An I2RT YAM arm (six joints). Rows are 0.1 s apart.
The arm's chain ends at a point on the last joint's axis. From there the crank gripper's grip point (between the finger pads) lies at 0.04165 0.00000 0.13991 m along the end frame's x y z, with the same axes.
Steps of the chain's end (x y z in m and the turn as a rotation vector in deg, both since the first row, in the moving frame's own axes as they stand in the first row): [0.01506 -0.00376 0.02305 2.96 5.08 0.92]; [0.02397 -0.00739 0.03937 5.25 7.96 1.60]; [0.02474 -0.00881 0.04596 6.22 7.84 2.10]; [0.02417 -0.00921 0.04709 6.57 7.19 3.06]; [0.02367 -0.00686 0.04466 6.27 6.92 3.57]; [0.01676 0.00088 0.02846 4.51 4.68 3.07]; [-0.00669 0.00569 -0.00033 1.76 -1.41 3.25]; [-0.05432 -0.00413 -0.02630 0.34 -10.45 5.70]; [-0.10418 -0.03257 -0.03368 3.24 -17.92 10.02]
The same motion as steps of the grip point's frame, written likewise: [0.02733 -0.01011 0.01865 2.96 5.08 0.92]; [0.04308 -0.01846 0.03173 5.25 7.96 1.60]; [0.04364 -0.02174 0.03825 6.22 7.84 2.10]; [0.04168 -0.02219 0.04000 6.57 7.19 3.06]; [0.04057 -0.01871 0.03794 6.27 6.92 3.57]; [0.02825 -0.00744 0.02426 4.51 4.68 3.07]; [-0.01009 0.00364 0.00062 1.76 -1.41 3.25]; [-0.08051 -0.00213 -0.02107 0.34 -10.45 5.70]; [-0.14895 -0.03733 -0.02772 3.24 -17.92 10.02]
